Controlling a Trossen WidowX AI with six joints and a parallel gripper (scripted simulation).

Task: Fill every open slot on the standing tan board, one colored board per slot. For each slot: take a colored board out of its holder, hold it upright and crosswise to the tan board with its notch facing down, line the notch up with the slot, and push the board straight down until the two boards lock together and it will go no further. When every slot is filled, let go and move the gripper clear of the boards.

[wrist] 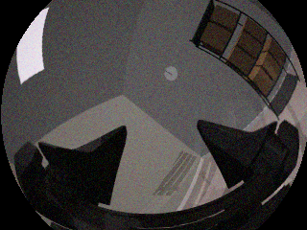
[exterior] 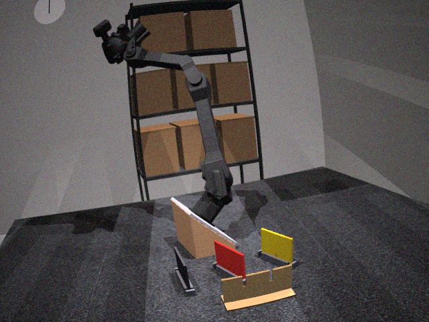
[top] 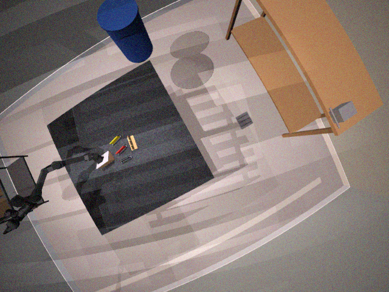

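Right now the dark board is 690 mm ahead of my gripper tip, 600 mm below it and 140 mm to the left of it. Round my gripper tip: red board (700 mm ahead, 600 mm below, 230 mm to the left); then yellow board (680 mm ahead, 600 mm below, 340 mm to the left); then tan board (810 mm ahead, 600 mm below, 250 mm to the left).
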